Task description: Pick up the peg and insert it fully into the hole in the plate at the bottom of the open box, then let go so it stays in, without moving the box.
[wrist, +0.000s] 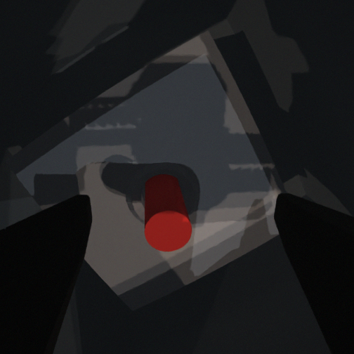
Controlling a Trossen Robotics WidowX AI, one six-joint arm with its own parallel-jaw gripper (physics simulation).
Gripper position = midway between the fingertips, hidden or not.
Note:
In view: the gripper [184,206], a red peg [167,227], a plate [182,114] and a box [286,67].

